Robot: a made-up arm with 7 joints. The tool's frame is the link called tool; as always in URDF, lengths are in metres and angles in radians. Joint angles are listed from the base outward.
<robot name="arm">
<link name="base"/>
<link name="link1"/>
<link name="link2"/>
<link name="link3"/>
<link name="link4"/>
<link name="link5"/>
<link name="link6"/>
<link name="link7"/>
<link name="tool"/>
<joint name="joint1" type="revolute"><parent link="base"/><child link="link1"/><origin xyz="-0.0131 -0.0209 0.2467" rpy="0 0 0"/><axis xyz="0 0 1"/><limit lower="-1.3" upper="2.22"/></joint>
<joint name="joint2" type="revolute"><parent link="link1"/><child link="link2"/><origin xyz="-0.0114 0.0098 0.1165" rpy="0 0 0"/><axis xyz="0 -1 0"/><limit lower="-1.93" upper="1.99"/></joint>
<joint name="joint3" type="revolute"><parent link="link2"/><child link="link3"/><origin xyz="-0.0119 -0.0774 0.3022" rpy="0 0 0"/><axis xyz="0 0 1"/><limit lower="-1.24" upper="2.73"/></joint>
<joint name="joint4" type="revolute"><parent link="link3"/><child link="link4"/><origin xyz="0.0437 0.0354 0.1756" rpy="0 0 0"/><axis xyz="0 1 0"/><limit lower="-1.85" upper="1.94"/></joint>
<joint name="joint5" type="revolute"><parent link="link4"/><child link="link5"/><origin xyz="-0.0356 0.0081 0.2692" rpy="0 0 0"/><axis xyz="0 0 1"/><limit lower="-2.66" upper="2.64"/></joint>
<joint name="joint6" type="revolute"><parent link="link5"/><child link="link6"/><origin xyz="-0.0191 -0.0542 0.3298" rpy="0 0 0"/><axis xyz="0 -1 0"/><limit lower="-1.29" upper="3.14"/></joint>
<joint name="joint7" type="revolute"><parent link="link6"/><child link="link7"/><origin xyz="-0.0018 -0.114 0.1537" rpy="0 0 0"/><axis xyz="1 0 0"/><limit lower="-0.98" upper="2.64"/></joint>
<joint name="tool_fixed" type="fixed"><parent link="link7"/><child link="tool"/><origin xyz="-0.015 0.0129 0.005" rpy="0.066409 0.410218 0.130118"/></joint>
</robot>
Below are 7 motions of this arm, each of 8 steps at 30 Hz.
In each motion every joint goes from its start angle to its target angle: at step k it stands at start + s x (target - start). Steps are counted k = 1, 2, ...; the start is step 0. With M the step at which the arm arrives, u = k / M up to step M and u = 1 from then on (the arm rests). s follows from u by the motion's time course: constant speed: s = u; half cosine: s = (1 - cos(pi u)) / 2; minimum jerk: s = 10 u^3 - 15 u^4 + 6 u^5.
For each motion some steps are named. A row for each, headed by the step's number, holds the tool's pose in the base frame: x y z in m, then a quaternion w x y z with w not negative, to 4 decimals.
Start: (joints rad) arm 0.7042 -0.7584 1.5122 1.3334 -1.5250 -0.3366 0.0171
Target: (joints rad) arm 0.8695 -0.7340 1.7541 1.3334 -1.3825 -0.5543 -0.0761
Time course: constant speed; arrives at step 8
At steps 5, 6, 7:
5: -0.1394 0.7983 1.0197 0.4432 -0.7897 0.3242 0.2737
6: -0.1644 0.7831 1.0301 0.4272 -0.7989 0.3139 0.2841
7: -0.1888 0.7669 1.0402 0.4109 -0.8081 0.3028 0.2940

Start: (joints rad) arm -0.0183 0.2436 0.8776 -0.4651 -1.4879 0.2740 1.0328
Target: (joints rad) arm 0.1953 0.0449 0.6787 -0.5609 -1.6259 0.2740 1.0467
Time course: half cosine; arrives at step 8
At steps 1, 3, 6, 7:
1: -0.6722 -0.3791 1.2967 0.7232 0.6076 -0.3219 0.0649
3: -0.6260 -0.3985 1.3124 0.7160 0.6235 -0.3119 0.0354
6: -0.5314 -0.4172 1.3440 0.7060 0.6450 -0.2915 -0.0240
7: -0.5125 -0.4178 1.3502 0.7048 0.6476 -0.2875 -0.0357

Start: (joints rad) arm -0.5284 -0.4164 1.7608 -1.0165 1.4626 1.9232 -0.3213
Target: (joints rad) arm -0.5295 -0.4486 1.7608 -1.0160 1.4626 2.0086 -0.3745
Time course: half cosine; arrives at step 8
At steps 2, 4, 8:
2: 0.2212 -0.6083 1.0570 0.0590 -0.6488 0.6379 -0.4106
4: 0.2262 -0.6079 1.0508 0.0575 -0.6617 0.6366 -0.3920
8: 0.2331 -0.6073 1.0421 0.0554 -0.6794 0.6339 -0.3655

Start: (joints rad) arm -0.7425 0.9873 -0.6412 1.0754 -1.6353 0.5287 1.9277
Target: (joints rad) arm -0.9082 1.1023 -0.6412 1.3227 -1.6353 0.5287 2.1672
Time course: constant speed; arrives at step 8
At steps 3, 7, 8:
3: -0.5985 0.1387 1.3683 0.3246 0.2637 -0.7306 -0.5397
7: -0.5893 0.1432 1.3393 0.3065 0.2615 -0.7554 -0.5167
8: -0.5865 0.1444 1.3316 0.3020 0.2607 -0.7616 -0.5107

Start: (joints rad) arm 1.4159 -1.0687 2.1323 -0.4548 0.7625 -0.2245 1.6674
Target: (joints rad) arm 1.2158 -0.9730 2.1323 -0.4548 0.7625 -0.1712 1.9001
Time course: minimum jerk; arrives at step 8
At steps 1, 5, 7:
1: 0.3675 1.0573 0.7931 0.7439 0.0142 -0.6232 -0.2410
5: 0.5065 0.9643 0.8626 0.7302 0.0129 -0.6418 -0.2341
7: 0.5524 0.9248 0.8875 0.7249 0.0120 -0.6488 -0.2311

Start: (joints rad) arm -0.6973 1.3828 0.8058 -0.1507 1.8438 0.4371 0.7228
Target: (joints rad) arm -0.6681 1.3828 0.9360 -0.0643 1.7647 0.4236 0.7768
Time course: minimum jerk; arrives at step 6
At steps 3, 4, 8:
3: -0.9484 0.7438 0.6659 0.4469 -0.4527 0.3806 0.6712
4: -0.9429 0.7451 0.6762 0.4455 -0.4398 0.3950 0.6723
8: -0.9385 0.7465 0.6830 0.4446 -0.4307 0.4056 0.6726

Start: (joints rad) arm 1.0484 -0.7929 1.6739 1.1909 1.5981 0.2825 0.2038
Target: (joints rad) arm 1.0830 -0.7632 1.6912 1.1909 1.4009 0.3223 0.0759
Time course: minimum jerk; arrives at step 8
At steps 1, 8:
1: -0.4333 0.6858 0.8564 0.6934 0.0334 -0.5913 -0.4105
8: -0.4444 0.6788 0.8651 0.6341 0.0797 -0.5719 -0.5143

